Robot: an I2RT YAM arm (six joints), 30 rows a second.
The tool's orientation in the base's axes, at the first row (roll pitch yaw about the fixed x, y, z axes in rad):
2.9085, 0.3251, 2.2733
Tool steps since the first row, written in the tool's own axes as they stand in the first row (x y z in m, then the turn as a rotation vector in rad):
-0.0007, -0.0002, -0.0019, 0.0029, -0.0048, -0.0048
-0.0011, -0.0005, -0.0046, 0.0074, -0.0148, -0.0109
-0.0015, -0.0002, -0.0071, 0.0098, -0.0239, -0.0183
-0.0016, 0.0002, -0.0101, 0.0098, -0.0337, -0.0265
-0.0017, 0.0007, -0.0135, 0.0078, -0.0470, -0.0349
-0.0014, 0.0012, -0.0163, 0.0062, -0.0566, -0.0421
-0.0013, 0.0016, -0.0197, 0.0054, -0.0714, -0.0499
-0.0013, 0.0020, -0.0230, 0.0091, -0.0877, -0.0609
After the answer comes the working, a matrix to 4 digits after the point.
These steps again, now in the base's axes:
-0.0004, -0.0005, 0.0019, -0.0069, -0.0008, 0.0024
-0.0014, -0.0007, 0.0045, -0.0189, -0.0038, 0.0044
-0.0019, -0.0006, 0.0070, -0.0295, -0.0077, 0.0085
-0.0027, -0.0001, 0.0099, -0.0394, -0.0137, 0.0139
-0.0036, 0.0004, 0.0131, -0.0506, -0.0235, 0.0194
-0.0045, 0.0012, 0.0157, -0.0590, -0.0306, 0.0244
-0.0055, 0.0019, 0.0189, -0.0717, -0.0406, 0.0287
-0.0065, 0.0025, 0.0221, -0.0895, -0.0481, 0.0340

The tool's axes in the first row as the columns of a matrix, in the base's axes (rounded; the answer above uses it unrounded):
-0.6123, 0.6949, 0.3771
0.7232, 0.6850, -0.0879
-0.3194, 0.2189, -0.9220

